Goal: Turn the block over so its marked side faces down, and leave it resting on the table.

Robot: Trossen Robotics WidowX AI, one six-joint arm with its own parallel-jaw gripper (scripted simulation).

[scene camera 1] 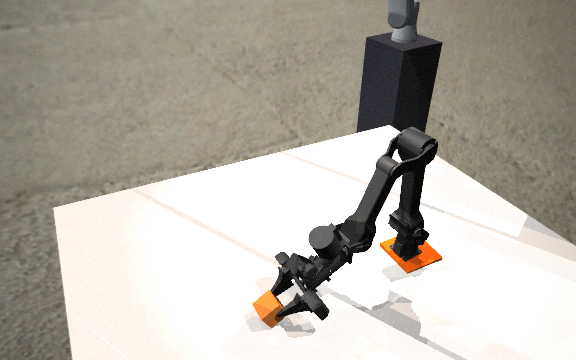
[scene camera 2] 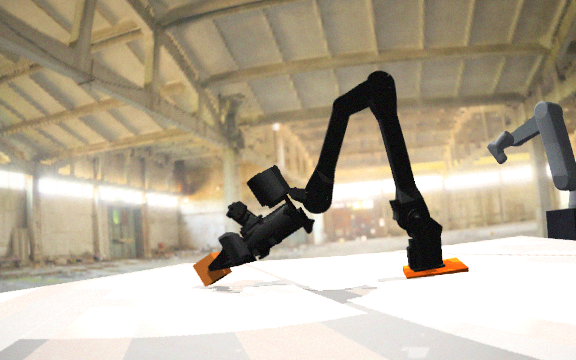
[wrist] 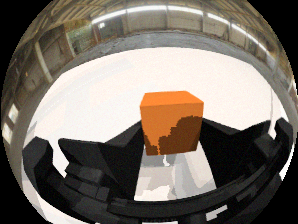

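The gripper: visible in the wrist view (170,122), scene camera 1, scene camera 2. Same spot on the gripper (scene camera 1: 293,309) and (scene camera 2: 222,261).
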